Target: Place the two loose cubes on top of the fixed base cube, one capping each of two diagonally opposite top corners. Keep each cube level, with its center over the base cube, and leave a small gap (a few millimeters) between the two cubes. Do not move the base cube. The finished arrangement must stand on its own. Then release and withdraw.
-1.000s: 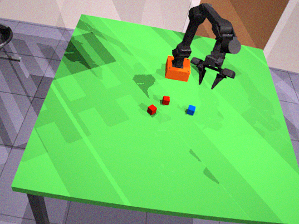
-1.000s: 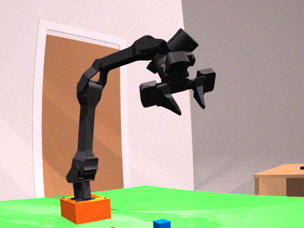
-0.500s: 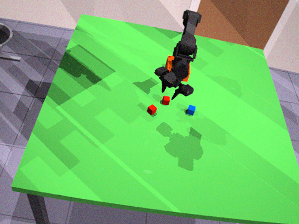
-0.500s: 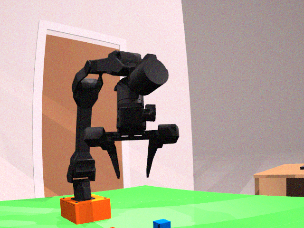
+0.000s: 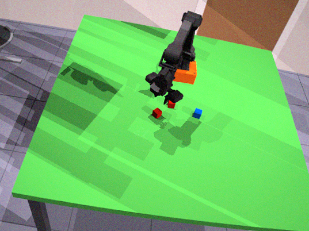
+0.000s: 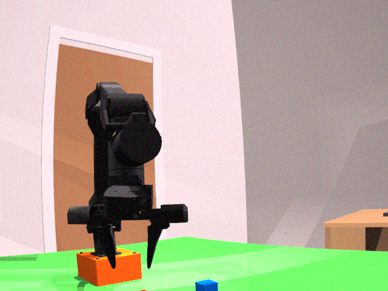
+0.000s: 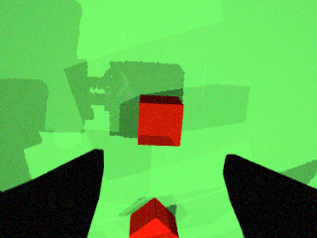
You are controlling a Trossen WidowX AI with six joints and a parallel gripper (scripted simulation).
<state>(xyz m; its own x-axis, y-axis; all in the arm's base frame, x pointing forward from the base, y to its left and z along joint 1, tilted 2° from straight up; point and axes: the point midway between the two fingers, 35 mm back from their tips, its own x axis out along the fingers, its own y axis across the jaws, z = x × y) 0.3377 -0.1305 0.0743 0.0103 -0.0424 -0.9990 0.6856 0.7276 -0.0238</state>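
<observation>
My gripper tip is 4 cm past the blue cube, 21 cm to the right of it and 10 cm above it.
</observation>
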